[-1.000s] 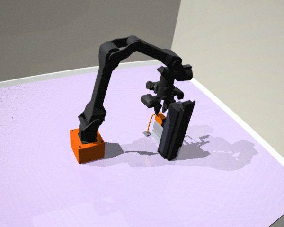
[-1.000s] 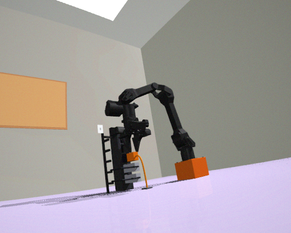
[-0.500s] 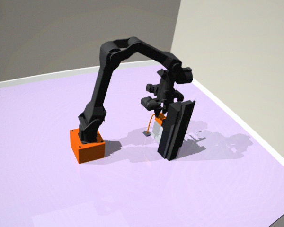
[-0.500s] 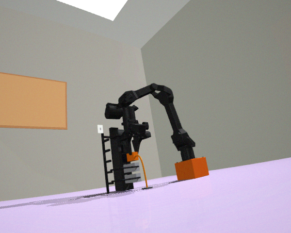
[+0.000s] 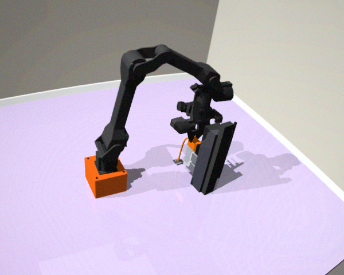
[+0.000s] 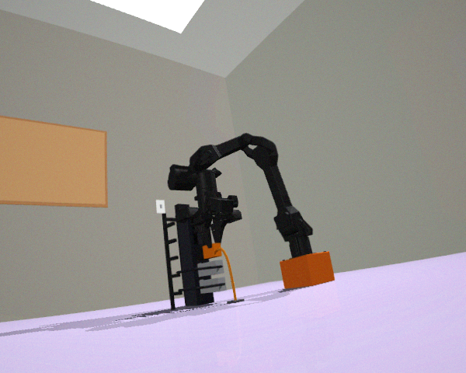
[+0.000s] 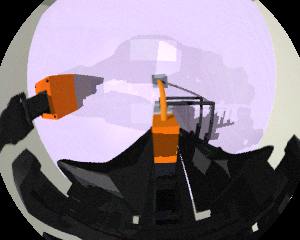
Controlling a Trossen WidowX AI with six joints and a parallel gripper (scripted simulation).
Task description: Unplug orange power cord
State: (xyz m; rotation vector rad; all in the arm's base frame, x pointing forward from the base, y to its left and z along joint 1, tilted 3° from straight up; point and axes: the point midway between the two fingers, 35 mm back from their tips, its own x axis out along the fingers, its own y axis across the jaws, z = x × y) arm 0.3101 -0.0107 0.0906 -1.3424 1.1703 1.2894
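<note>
My gripper tip is 100 mm short of the black ladder-like rack, 80 mm to the left of it and 10 mm above it. The rest, counted from my gripper tip: dark anchor: 10 mm behind, 50 mm to the left, 140 mm below; orange plug: 10 mm ahead, 30 mm to the right.
</note>
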